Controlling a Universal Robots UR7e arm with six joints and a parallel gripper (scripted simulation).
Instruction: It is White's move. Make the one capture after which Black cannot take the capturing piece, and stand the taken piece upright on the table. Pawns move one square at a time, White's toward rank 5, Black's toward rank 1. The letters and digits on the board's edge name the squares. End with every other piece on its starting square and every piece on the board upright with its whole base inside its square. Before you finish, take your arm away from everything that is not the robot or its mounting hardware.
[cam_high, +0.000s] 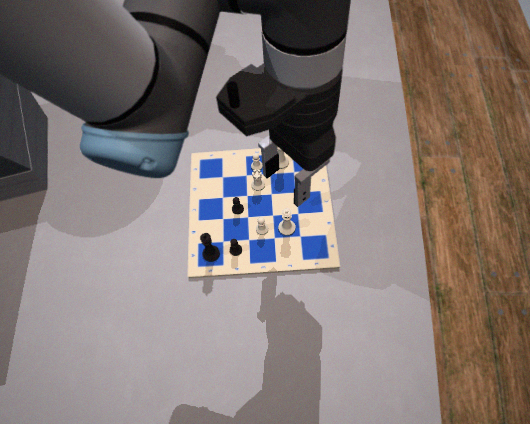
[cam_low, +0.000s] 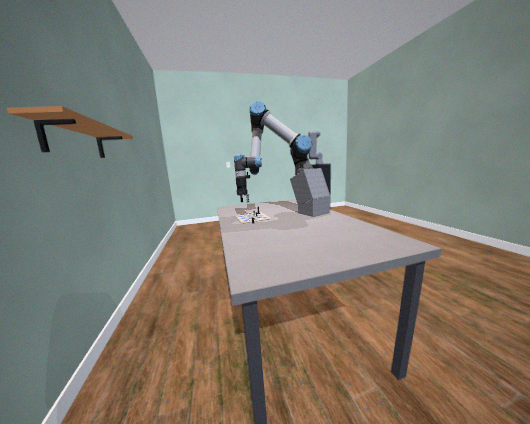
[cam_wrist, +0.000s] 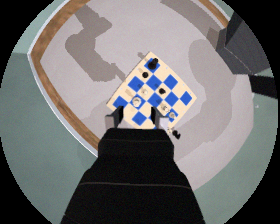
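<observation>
Now: hand 10 cm above the rook. The rest, counted from my hand: chessboard (4 cm behind, 4 cm to the left, 13 cm below); then black queen (12 cm behind, 3 cm to the right, 10 cm below); then white king (1 cm ahead, 12 cm to the left, 10 cm below).
</observation>
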